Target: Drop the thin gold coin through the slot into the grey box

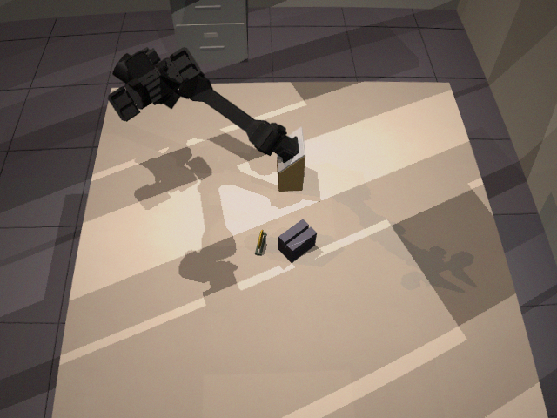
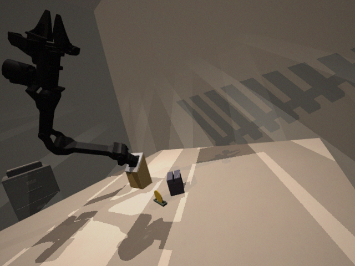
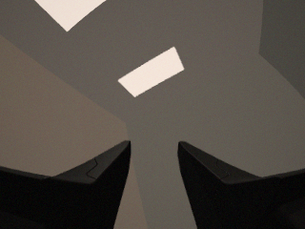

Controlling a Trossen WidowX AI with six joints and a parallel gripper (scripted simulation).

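Now: the gold coin 2 cm behind my gripper tip, 19 cm to the left of it and 65 cm below it.
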